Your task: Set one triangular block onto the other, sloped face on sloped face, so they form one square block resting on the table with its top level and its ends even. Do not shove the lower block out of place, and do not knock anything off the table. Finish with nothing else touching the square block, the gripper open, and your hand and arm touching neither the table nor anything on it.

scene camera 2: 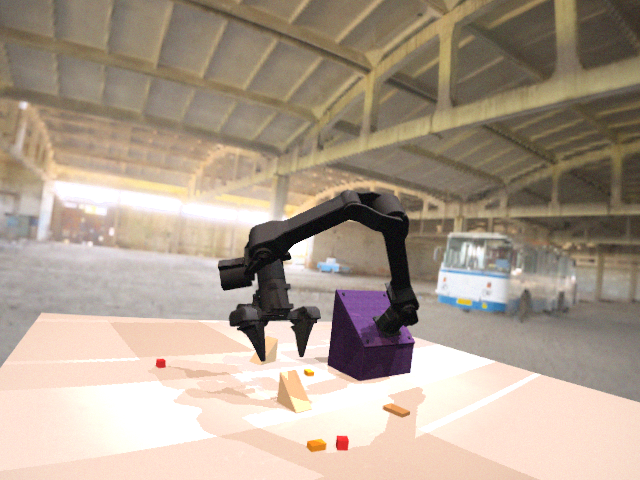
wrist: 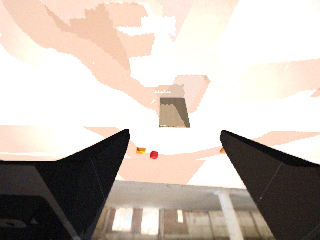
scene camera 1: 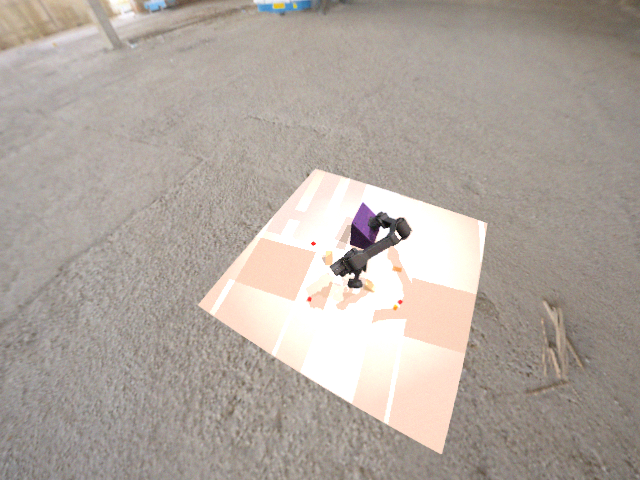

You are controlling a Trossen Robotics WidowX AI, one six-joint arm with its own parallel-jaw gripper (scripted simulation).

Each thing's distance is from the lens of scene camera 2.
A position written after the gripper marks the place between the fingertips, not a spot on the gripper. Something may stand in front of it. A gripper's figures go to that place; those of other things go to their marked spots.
gripper [scene camera 2: 283,359]: 76 cm
triangular block [scene camera 2: 291,393]: 73 cm
